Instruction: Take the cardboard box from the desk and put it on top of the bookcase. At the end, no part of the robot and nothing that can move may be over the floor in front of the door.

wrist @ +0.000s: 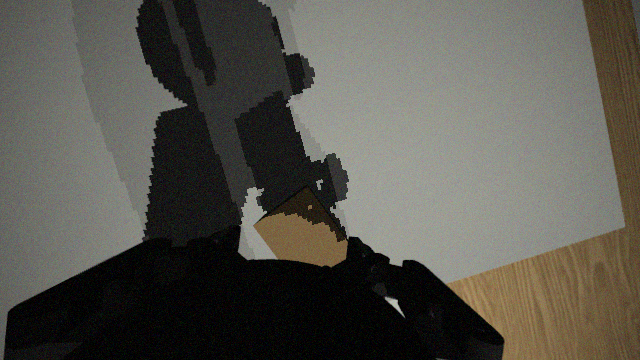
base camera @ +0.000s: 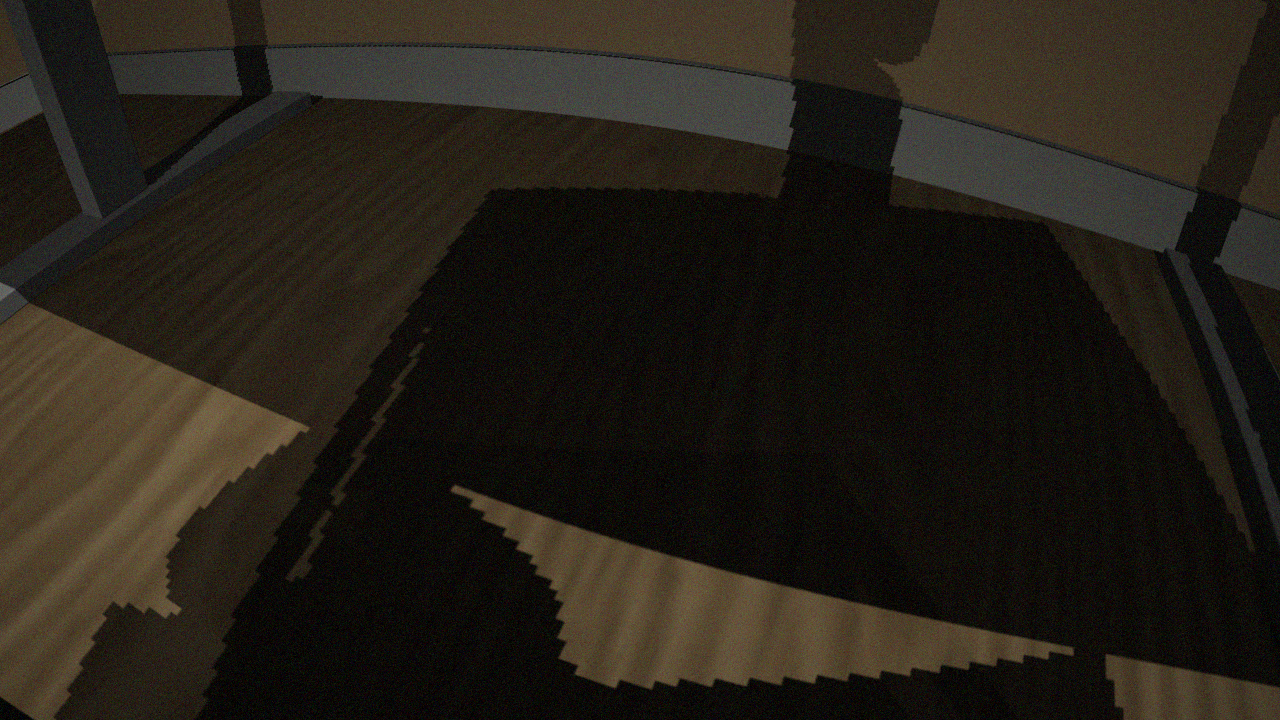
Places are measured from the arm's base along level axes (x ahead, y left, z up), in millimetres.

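Pixels of known places: gripper, between the fingertips: point(wrist: 294, 243).
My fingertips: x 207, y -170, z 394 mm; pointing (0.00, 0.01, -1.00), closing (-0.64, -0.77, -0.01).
Observation:
Behind a point stands the place of what it marks.
In the wrist view the tan cardboard box point(wrist: 305, 240) @(x 198, y -174, z 373 mm) lies on the light grey desk top point(wrist: 447, 136) @(x 192, y -376, z 323 mm). Its upper corner is in shadow and its lower part is hidden behind the gripper body. My gripper point(wrist: 294, 243) @(x 207, y -170, z 394 mm) is open and empty. Its dark fingers stand on either side of the box, close to it and low over the desk. The arm's shadow falls on the desk behind the box. The base camera shows neither the box nor the gripper.
The base camera looks under the desk at wooden floor point(base camera: 122, 436) @(x 403, y 405, z -397 mm) in deep shadow, with a grey skirting board point(base camera: 597, 84) @(x 963, y 64, z -349 mm) along the wall. Desk legs stand at the left point(base camera: 73, 99) @(x 732, y 644, z -223 mm) and right point(base camera: 1220, 347). Wooden floor point(wrist: 517, 300) @(x -941, y -786, z -397 mm) shows past the desk's edge in the wrist view.

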